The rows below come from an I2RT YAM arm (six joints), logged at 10 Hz.
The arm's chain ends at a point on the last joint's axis. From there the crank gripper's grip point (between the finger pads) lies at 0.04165 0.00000 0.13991 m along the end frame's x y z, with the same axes.
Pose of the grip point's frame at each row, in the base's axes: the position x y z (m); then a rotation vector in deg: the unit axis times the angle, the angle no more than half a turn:
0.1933 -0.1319 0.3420 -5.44 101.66 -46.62
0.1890 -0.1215 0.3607 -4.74 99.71 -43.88
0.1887 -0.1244 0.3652 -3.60 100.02 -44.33
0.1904 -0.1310 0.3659 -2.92 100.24 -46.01
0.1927 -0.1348 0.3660 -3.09 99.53 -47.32
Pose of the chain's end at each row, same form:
0.0871 -0.0469 0.3949 -5.44 101.66 -46.62
0.0783 -0.0409 0.4113 -4.74 99.71 -43.88
0.0795 -0.0421 0.4164 -3.60 100.02 -44.33
0.0836 -0.0454 0.4166 -2.92 100.24 -46.01
0.0863 -0.0473 0.4143 -3.09 99.53 -47.32

